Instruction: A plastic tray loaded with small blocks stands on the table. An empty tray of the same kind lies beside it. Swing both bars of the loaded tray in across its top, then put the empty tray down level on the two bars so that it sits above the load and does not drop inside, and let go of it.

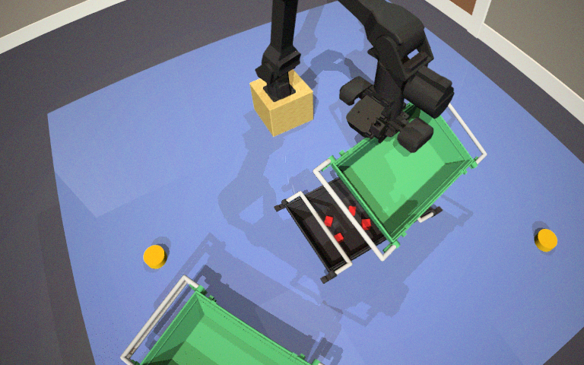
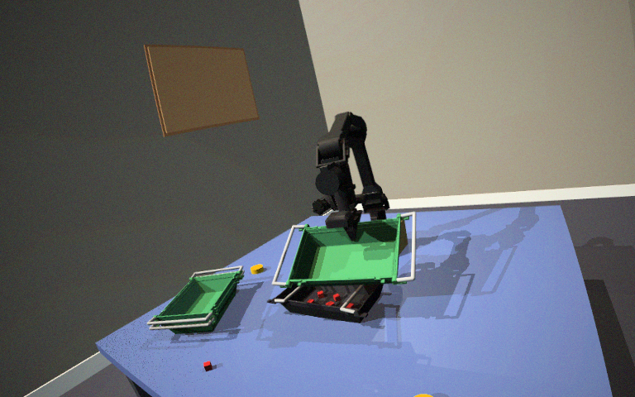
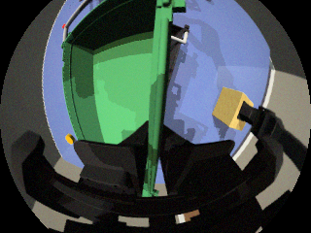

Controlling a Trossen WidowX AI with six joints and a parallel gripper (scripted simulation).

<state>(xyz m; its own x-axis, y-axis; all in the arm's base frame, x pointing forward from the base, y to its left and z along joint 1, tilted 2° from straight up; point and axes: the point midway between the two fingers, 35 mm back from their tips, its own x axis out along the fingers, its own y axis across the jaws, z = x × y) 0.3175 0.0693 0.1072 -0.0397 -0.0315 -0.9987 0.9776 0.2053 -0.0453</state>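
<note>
Right now the green tray is 8 cm ahead of my gripper tip and 2 cm to the left of it. From my gripper tip the other things lie so: red block: 41 cm ahead, 23 cm to the right, 17 cm below.
</note>
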